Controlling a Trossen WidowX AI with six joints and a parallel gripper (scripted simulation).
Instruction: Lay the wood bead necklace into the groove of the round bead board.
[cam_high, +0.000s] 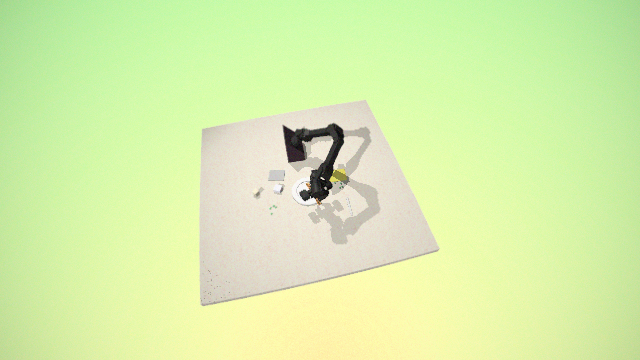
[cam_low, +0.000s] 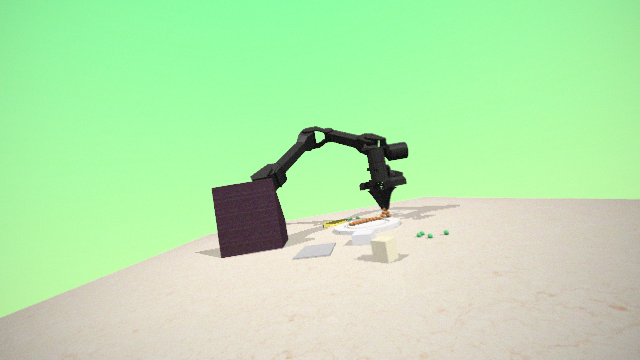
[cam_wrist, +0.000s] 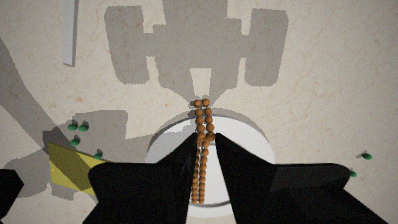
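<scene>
Right now the round white bead board is 8 cm behind my gripper tip, 4 cm to the right of it and 3 cm below it. Also, from my gripper tip: thin white strip: 18 cm to the left, 7 cm ahead, 4 cm below; then yellow card: 17 cm behind, 15 cm to the left, 4 cm below; then grey flat plate: 24 cm behind, 22 cm to the right, 4 cm below.
</scene>
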